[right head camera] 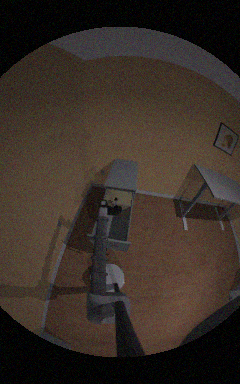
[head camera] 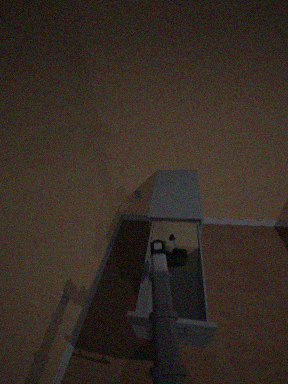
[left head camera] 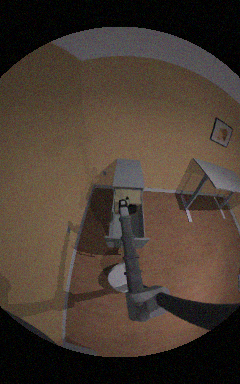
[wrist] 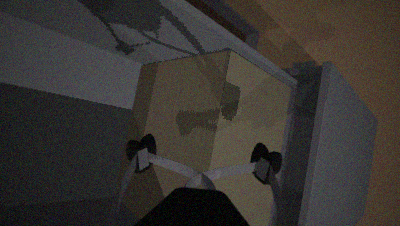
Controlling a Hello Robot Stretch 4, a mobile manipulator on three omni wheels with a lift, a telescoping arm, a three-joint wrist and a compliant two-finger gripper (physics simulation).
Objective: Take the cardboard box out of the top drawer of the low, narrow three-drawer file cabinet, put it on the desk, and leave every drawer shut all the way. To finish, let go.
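Seen in the pictures: gripper, fingertip midpoint: [head camera: 172,248] [wrist: 203,150]; robot's base, origin of the base link: [right head camera: 107,276] [left head camera: 123,276].
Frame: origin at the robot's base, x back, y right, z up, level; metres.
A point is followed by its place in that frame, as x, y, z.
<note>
The cardboard box [head camera: 187,235] {-0.845, 0.197, 0.636} [left head camera: 133,194] {-0.880, 0.189, 0.636} [right head camera: 123,198] {-0.844, 0.177, 0.636} [wrist: 182,92] {-0.786, 0.015, 0.547} is tan and sits at the back of the pulled-out top drawer [head camera: 196,331] {-0.331, 0.136, 0.611} [left head camera: 136,242] {-0.334, 0.122, 0.590} [right head camera: 119,245] {-0.333, 0.129, 0.574} [wrist: 75,80] {-0.664, 0.003, 0.376}. The low grey file cabinet [head camera: 176,195] {-1.191, 0.179, 0.709} [left head camera: 128,173] {-1.194, 0.178, 0.709} [right head camera: 122,175] {-1.173, 0.172, 0.709} [wrist: 345,145] {-1.145, 0.111, 0.709} stands against the wall. My gripper [wrist: 203,150] {-0.743, 0.087, 0.649} is open at the box, its fingertips wide apart, one near each side of it in the wrist view. Whether they touch it, I cannot tell. The lower drawers are hidden. The desk [left head camera: 217,176] {-0.857, 1.575, 0.923} [right head camera: 220,186] {-0.833, 1.626, 0.923} stands at the right.
A round white object [left head camera: 118,278] {0.008, -0.075, 0.187} [right head camera: 115,277] {-0.008, 0.098, 0.187} is on the floor below my arm [head camera: 164,305] {-0.307, 0.006, 0.973} [left head camera: 131,255] {-0.167, 0.002, 0.988} [right head camera: 99,260] {-0.147, 0.007, 0.979}. A framed picture [left head camera: 221,132] {-1.317, 1.878, 1.587} [right head camera: 226,139] {-1.316, 1.886, 1.579} hangs above the desk. The side wall is close to the cabinet's left.
</note>
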